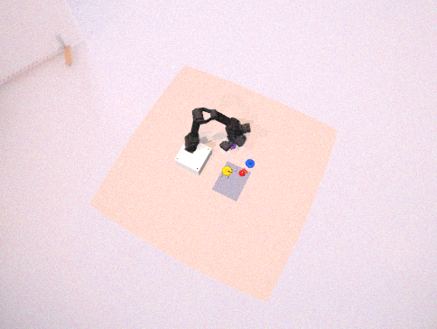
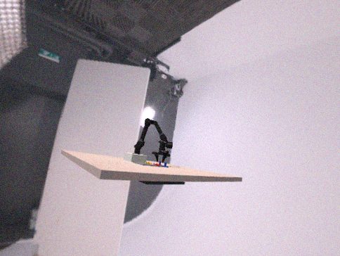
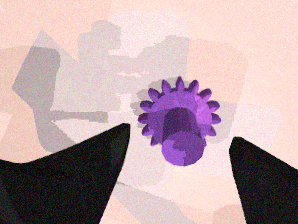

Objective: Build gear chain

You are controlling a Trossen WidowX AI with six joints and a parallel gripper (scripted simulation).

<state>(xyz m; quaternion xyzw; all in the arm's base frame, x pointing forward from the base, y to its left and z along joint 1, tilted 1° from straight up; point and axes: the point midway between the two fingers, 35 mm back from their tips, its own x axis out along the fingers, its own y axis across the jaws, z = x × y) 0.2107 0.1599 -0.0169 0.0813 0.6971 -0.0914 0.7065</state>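
Now: the purple gear 10 mm below my gripper tip. Round my gripper tip: blue gear: 160 mm ahead, 60 mm to the right, 10 mm below; yellow gear: 180 mm to the right, 50 mm ahead, 10 mm below; red arrow: 150 mm ahead, 120 mm to the right, 20 mm below.
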